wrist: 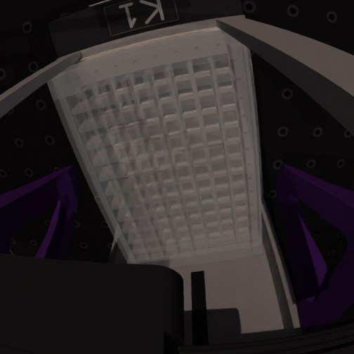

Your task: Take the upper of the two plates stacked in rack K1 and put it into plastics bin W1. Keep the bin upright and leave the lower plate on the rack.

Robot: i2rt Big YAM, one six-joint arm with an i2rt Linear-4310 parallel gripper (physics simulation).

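A clear, many-welled plate (170,140) lies in rack K1 (300,57), whose label is at the top of the wrist view. It is the upper plate of the stack. The lower plate cannot be told apart through it. My gripper (177,176) is wide open, with one purple finger on the left and one on the right of the plate. A gap shows between each finger and the plate's long edges. How high the fingertips are relative to the plate is hard to tell. Plastics bin W1 does not show in the wrist view.
Slanting rack guides rise at the plate's two upper corners, toward the view's left and right edges. The rack's pale base (260,290) with a dark slot shows below the plate. A dark surface with small round holes (315,150) surrounds the rack. A dark body blocks the lower left.
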